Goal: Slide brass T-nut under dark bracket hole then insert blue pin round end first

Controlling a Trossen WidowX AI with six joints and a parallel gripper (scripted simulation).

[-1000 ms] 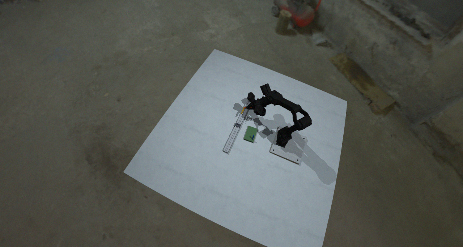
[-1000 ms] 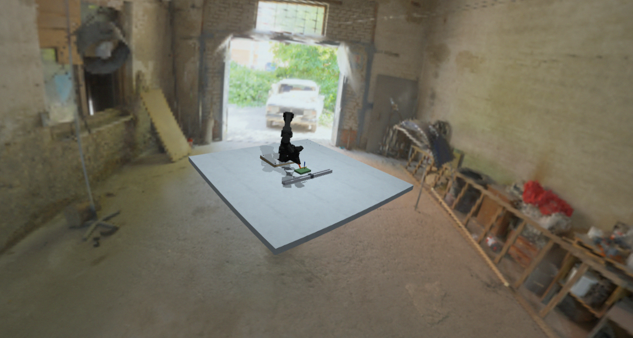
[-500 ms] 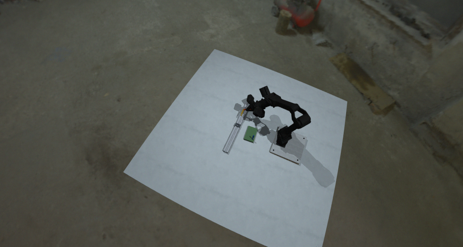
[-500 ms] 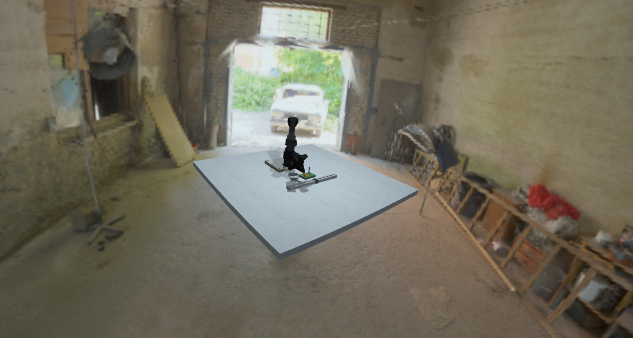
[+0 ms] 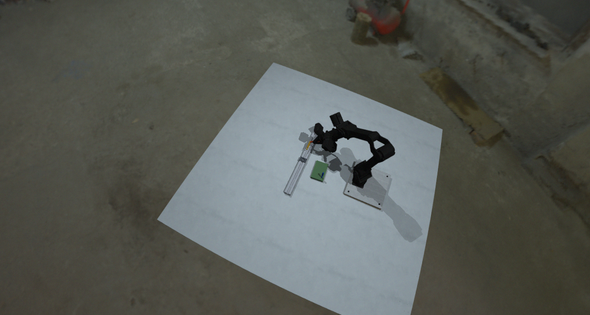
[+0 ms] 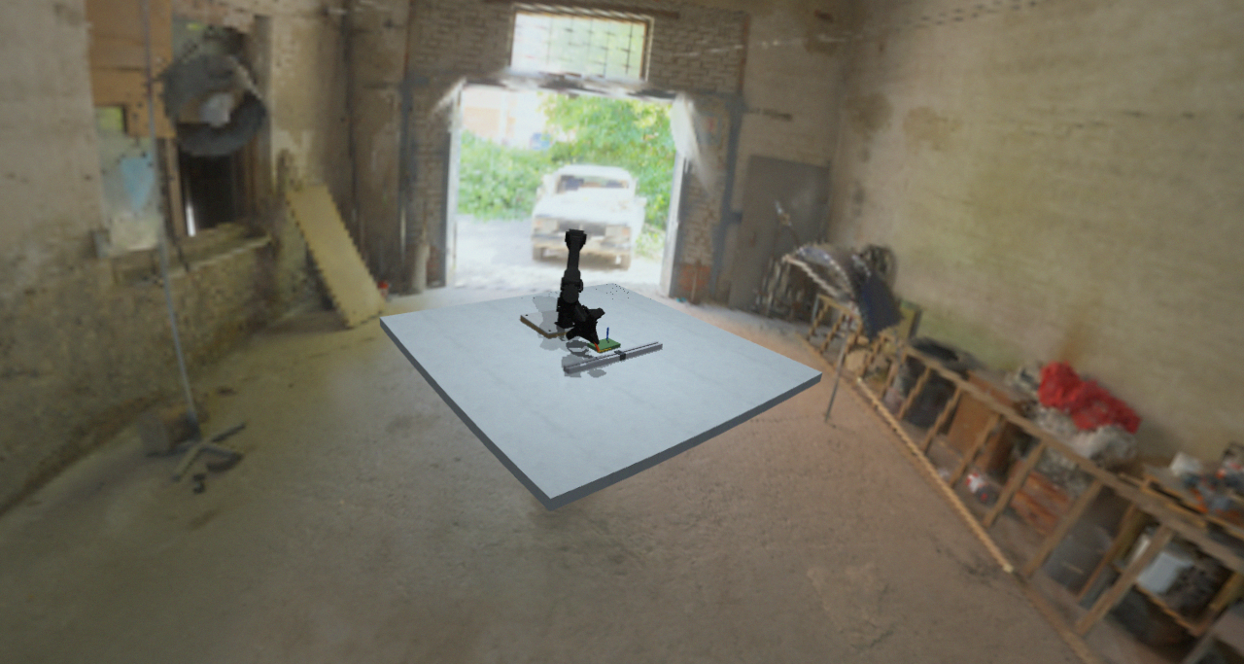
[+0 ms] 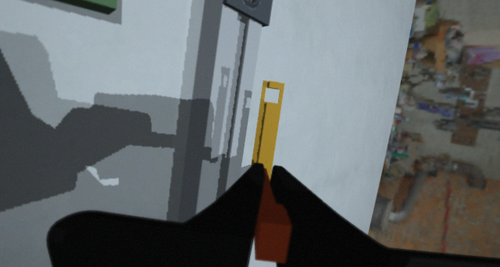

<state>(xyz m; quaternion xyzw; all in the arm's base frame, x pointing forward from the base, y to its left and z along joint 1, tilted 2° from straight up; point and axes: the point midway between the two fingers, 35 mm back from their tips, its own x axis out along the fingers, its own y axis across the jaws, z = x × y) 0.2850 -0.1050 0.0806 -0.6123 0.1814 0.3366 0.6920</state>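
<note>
My gripper tip is now 2 cm short of the aluminum rail, 10 cm to the right of it and 5 cm above it. From my gripper tip the other things lie so: brass T-nut 2 cm to the left; then green tray 10 cm behind, 14 cm to the left, 6 cm below; then blue pin 11 cm behind, 15 cm to the left, 4 cm below.
</note>
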